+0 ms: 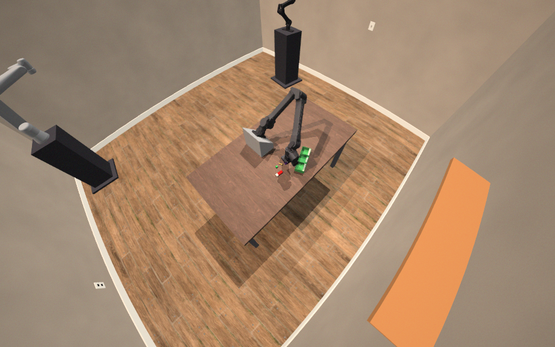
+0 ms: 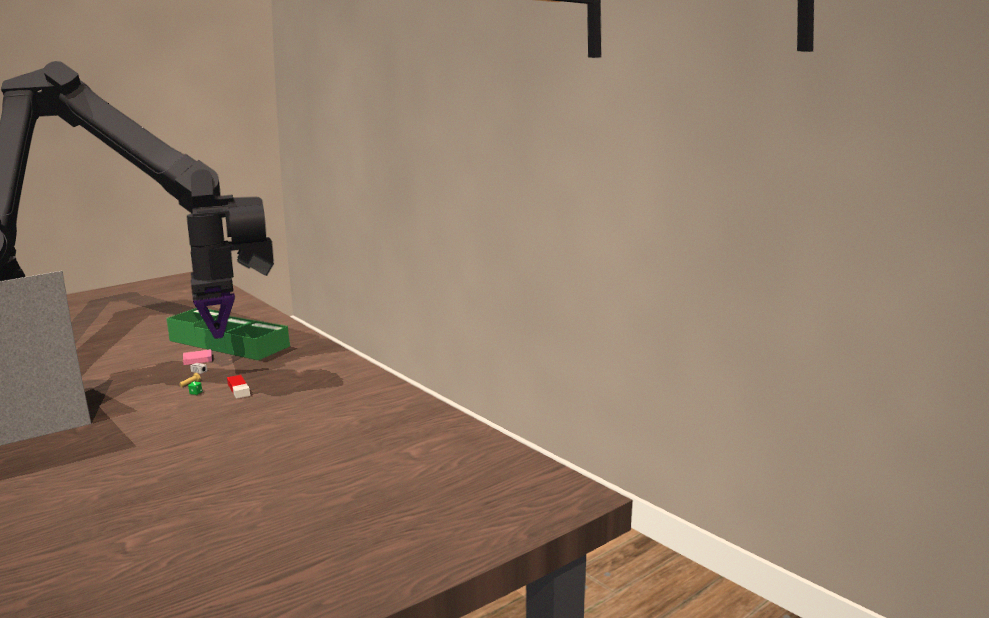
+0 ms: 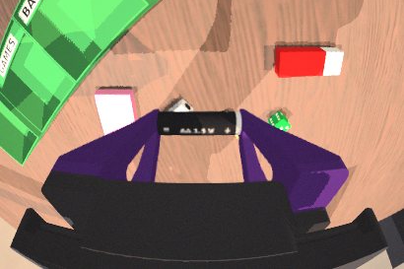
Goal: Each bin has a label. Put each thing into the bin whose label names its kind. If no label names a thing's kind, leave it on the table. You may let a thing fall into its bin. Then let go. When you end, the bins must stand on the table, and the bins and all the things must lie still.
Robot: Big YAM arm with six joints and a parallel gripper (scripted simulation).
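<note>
My hand is 8 cm to the left of the green die, 7 cm above it and 6 cm past it. Also, from my hand: black battery right at my hand; brass-coloured bolt 7 cm below, 6 cm behind, 3 cm to the right; white piece 7 cm below, 4 cm behind, 2 cm to the left.
</note>
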